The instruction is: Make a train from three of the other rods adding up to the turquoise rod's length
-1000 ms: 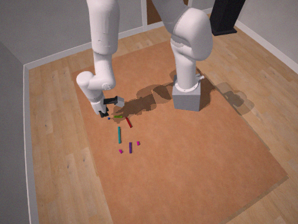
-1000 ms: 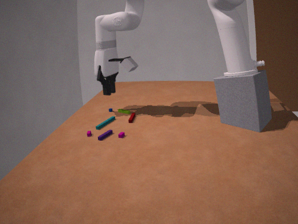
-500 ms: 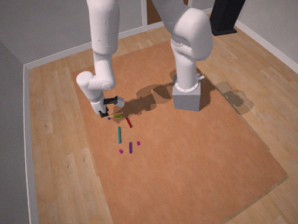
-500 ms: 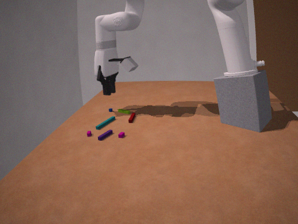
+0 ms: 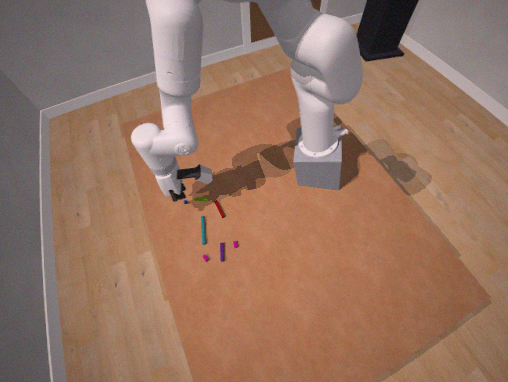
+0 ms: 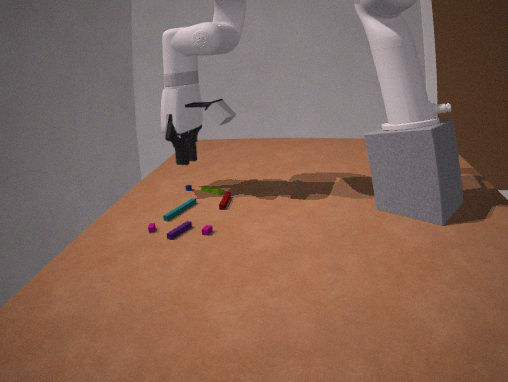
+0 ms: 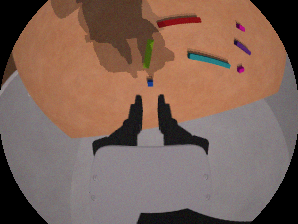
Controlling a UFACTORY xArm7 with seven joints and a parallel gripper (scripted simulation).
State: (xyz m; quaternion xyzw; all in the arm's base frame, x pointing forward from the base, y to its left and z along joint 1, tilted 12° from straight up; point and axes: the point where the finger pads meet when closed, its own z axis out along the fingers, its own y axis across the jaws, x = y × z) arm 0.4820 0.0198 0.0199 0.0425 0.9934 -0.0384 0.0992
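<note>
Right now my hand is 80 mm above the blue rod. Round my hand: lime rod (60 mm behind, 80 mm below); turquoise rod (50 mm behind, 120 mm to the left, 80 mm below); red rod (110 mm behind, 60 mm to the left, 80 mm below).
</note>
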